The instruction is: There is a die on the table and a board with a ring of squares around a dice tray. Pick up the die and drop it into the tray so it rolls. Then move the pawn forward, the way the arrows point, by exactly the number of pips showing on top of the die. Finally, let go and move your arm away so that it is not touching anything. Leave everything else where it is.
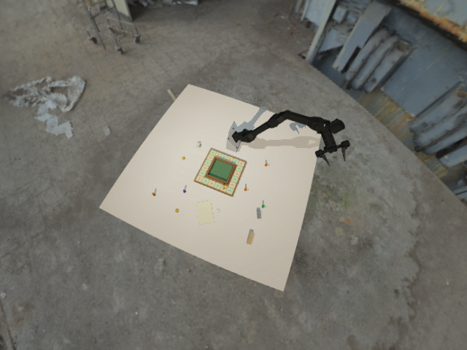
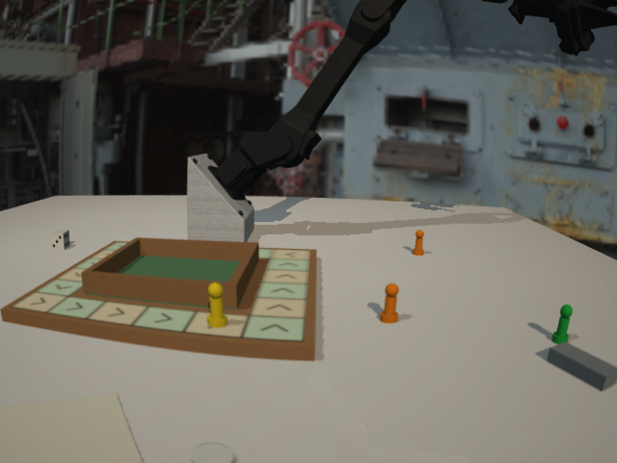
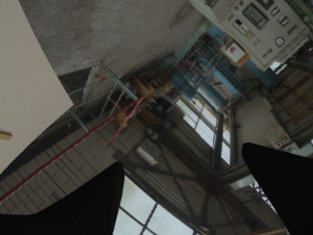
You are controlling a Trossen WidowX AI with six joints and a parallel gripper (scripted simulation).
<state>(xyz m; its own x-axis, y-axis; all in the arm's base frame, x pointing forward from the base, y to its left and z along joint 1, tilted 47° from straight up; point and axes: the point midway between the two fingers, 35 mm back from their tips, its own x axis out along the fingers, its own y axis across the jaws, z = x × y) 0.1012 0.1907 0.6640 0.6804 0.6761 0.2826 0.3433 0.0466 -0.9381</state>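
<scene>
Now: gripper tip 10 cm short of the white die, 86 cm to the left of it and 39 cm above it. From my gripper tip the other things lie so: grey block 33 cm ahead, 23 cm to the right, 40 cm below; green pawn 27 cm ahead, 23 cm to the right, 39 cm below; yellow pawn 30 cm ahead, 52 cm to the right, 38 cm below.
</scene>
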